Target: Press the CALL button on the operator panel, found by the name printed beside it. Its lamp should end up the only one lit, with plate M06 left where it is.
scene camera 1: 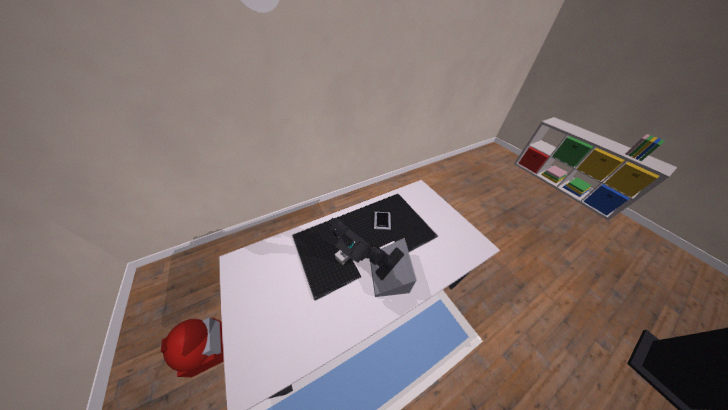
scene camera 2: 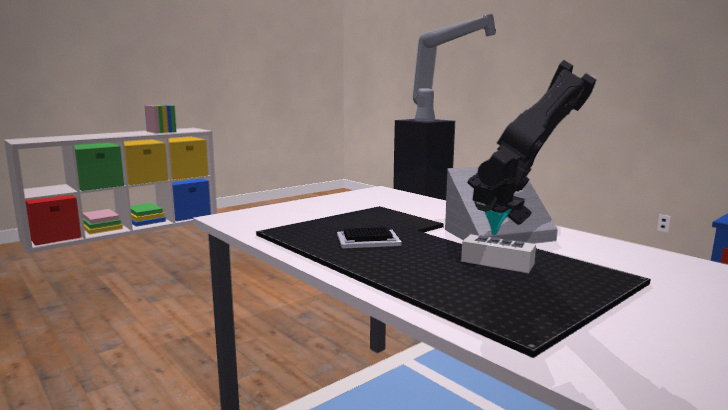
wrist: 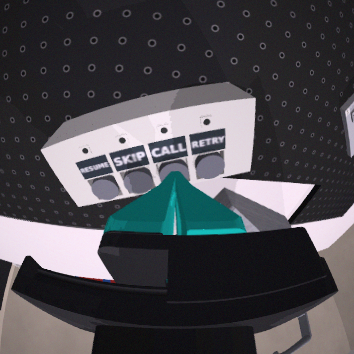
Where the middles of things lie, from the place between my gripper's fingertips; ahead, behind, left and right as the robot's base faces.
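Scene:
I see the white operator panel (scene camera 2: 520,258), and my gripper is at this moment 2 cm to the right of the panel and 4 cm above it.

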